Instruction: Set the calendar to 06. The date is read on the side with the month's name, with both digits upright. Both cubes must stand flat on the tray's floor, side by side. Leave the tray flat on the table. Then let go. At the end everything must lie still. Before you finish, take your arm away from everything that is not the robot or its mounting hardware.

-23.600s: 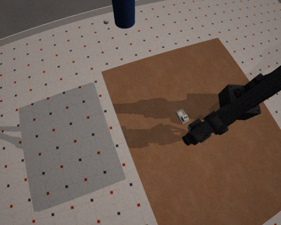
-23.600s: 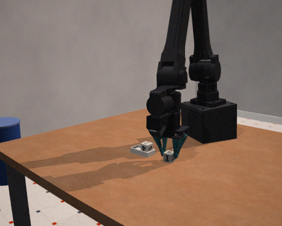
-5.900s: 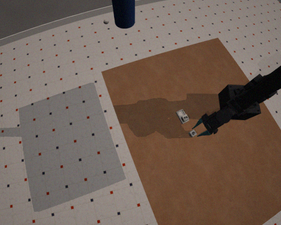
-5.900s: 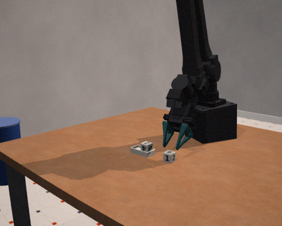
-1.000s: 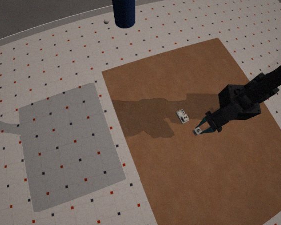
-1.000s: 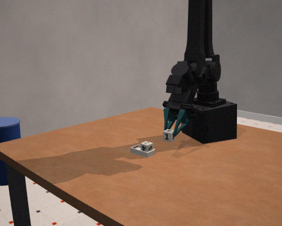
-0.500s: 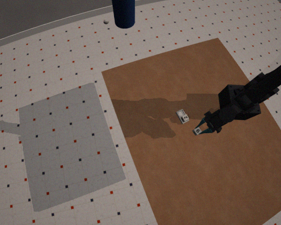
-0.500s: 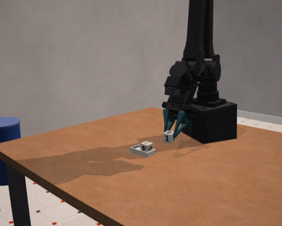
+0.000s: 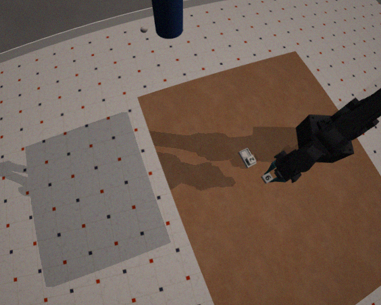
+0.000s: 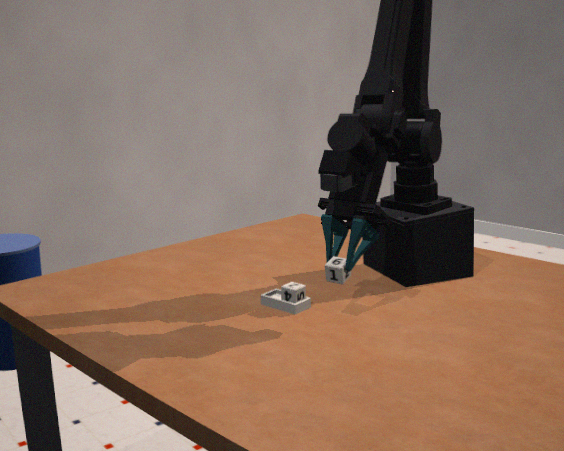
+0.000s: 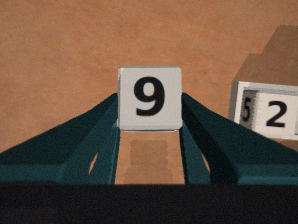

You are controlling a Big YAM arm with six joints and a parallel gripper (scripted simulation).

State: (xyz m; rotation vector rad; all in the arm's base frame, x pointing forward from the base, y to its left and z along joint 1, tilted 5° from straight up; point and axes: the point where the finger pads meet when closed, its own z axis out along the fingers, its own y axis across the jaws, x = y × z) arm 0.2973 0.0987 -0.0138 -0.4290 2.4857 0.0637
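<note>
My gripper is now 1 cm above the white digit cube. The rest, counted from my hand: white tray 10 cm to the right, 9 cm below, 2 cm ahead.
</note>
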